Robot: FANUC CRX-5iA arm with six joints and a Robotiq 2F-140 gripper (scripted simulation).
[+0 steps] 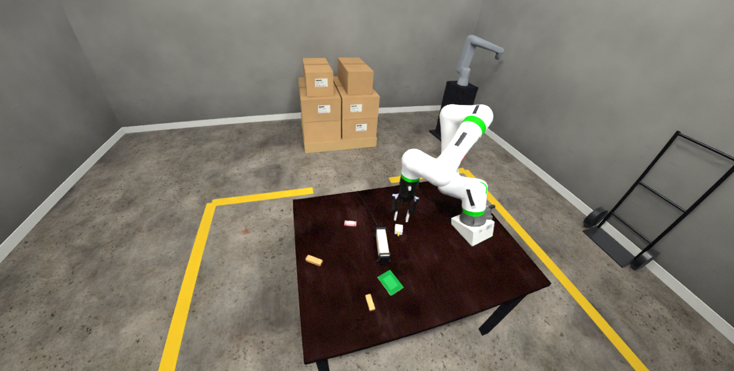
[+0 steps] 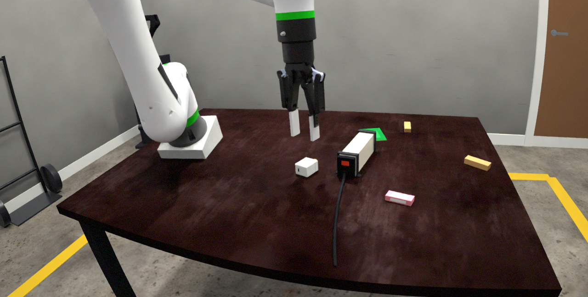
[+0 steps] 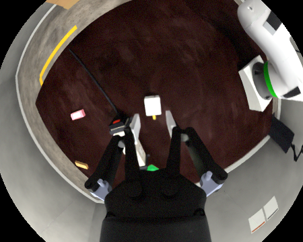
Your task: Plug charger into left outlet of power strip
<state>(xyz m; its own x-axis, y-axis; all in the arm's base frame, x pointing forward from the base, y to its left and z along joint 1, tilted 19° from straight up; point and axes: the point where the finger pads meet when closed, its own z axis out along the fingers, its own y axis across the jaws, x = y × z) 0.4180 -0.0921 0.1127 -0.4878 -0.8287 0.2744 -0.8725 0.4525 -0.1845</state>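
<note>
Right now my hand is 120 mm above the white charger. The rest, counted from my hand: power strip 150 mm ahead, 100 mm below, 60 mm to the left; flat piece 260 mm to the left, 180 mm ahead, 130 mm below; red switch 100 mm ahead, 90 mm below, 30 mm to the right.
</note>
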